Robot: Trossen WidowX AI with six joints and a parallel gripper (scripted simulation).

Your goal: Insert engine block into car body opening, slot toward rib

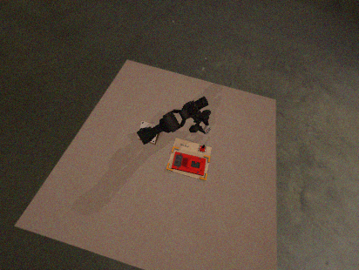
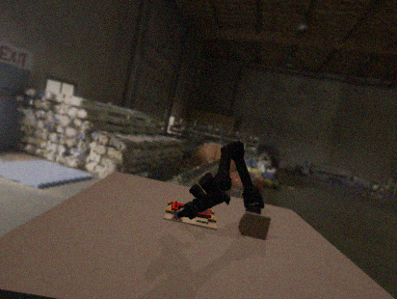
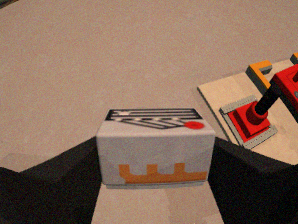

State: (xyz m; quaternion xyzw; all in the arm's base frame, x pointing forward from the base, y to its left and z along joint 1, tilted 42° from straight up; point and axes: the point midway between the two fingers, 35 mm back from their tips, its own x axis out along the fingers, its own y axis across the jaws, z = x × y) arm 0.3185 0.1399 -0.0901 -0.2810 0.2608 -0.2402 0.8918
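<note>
The dark post lies 11 cm to the right of my gripper tip, 3 cm below it and 1 cm ahead of it. The rest, counted from my gripper tip: engine block: right at my gripper tip.
</note>
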